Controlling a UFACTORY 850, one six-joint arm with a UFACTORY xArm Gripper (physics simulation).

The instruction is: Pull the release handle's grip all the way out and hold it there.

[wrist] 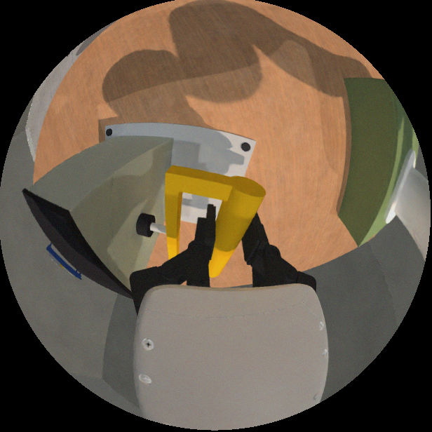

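The yellow release handle is a frame with a thick round grip (240, 212) on its right side, near the middle of the wrist view. A short pale rod (158, 228) with a black collar (145, 225) joins the frame's left bar to the grey-green housing (120, 200). My gripper (228, 218) is shut on the grip. Its left finger reaches inside the frame's opening and its right finger lies against the grip's outer right side. The grip's lower end shows between the fingers.
The housing stands on a grey base plate (200, 131) with dark bolts, on the wooden table top (295, 165). A dark green object (370, 150) stands at the right, with a pale rounded part (417, 200) beside it. A blue bar (62, 261) shows beyond the housing, lower left.
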